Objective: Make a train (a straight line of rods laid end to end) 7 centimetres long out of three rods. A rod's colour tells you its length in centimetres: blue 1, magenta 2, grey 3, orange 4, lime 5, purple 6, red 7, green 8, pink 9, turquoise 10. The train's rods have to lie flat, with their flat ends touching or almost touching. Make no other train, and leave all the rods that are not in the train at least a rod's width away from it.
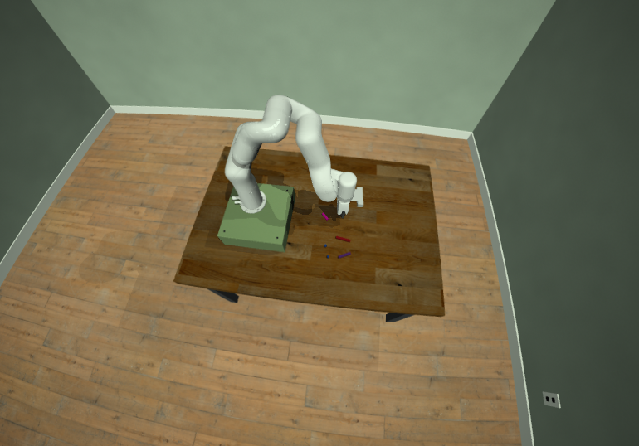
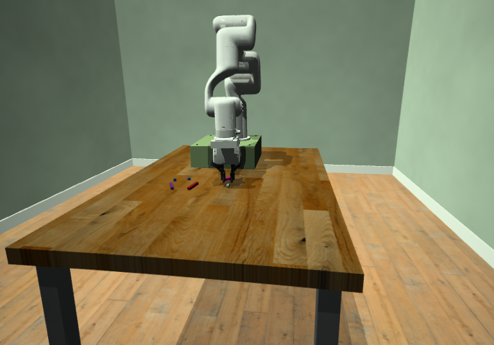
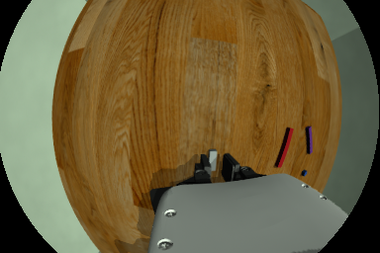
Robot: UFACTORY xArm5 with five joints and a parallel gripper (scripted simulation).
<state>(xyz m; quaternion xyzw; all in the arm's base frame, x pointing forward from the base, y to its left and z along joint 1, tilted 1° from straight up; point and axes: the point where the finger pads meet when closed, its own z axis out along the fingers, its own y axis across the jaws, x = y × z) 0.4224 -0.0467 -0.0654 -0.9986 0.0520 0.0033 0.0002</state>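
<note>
The grey rod is 40 mm below my hand. Also, from my hand: red rod (10 mm behind, 130 mm to the right, 40 mm below); purple rod (10 mm behind, 210 mm to the right, 40 mm below).
</note>
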